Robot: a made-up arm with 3 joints.
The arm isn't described. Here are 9 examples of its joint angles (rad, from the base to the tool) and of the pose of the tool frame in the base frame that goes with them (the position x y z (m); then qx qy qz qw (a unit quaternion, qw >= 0)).
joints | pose
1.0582 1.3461 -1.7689 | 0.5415 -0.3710 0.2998 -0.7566 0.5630 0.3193 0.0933
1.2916 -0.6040 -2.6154 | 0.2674 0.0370 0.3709 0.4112 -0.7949 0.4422 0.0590
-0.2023 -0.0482 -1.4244 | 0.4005 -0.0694 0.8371 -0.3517 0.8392 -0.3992 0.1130
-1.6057 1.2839 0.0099 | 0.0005 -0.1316 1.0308 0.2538 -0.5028 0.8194 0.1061
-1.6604 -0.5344 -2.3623 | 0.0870 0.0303 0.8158 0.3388 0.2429 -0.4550 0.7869
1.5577 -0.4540 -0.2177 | 0.3495 -0.0295 0.1278 0.2127 -0.2055 -0.1081 0.9491
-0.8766 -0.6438 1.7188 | 0.5094 -0.0849 0.8799 0.2940 -0.4934 -0.4265 0.6987
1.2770 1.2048 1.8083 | 0.2395 -0.1998 0.1430 0.3195 0.6427 0.1710 0.6749
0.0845 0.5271 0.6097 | 0.6506 -0.0793 0.6206 0.4778 -0.3411 0.1568 0.7942
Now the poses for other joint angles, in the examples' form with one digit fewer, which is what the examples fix.
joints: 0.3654 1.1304 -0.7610
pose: 0.639 -0.213 0.652 0.869 -0.427 0.146 0.203
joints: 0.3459 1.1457 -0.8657
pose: 0.636 -0.229 0.664 0.873 -0.443 0.141 0.149
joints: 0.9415 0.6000 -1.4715
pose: 0.515 -0.223 0.474 0.706 -0.683 -0.032 0.184
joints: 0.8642 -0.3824 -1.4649
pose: 0.500 0.006 0.490 0.379 -0.806 0.255 0.377
